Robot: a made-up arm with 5 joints.
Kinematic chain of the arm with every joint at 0, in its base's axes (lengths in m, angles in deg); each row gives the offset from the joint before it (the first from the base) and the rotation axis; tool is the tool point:
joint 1: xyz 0 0 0.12 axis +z
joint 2: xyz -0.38 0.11 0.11 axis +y
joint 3: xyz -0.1 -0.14 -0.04 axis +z
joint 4: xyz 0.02 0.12 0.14 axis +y
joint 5: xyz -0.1 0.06 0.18 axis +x
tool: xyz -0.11 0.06 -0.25
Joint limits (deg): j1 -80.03..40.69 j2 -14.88..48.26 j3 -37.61..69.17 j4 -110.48..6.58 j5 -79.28..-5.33
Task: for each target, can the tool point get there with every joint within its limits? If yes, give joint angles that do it. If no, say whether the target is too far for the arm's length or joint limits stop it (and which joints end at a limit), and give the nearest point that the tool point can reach.
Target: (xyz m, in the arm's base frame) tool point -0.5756 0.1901 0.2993
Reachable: yes | joints 0.83 22.78 -19.34 -9.53 -13.30
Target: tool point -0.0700 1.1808 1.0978
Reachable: no: too far | nearest point -0.0971 0.6380 0.5195 | short by 0.794 m
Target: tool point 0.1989 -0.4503 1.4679
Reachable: no: too far | nearest point -0.2184 -0.3644 0.5535 | short by 1.009 m
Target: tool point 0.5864 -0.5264 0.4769
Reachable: no: joint limits stop it (at a limit: joint 1, joint 2, joint 3, joint 4, joint 5) | nearest point -0.0912 -0.3655 0.4463 | short by 0.697 m
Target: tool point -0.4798 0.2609 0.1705
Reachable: yes | joints -38.14 10.55 44.78 -65.53 -61.71
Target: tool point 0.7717 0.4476 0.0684
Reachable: no: joint limits stop it (at a limit: joint 1, joint 2, joint 4, joint 5) | nearest point 0.1619 0.4549 0.1463 | short by 0.615 m
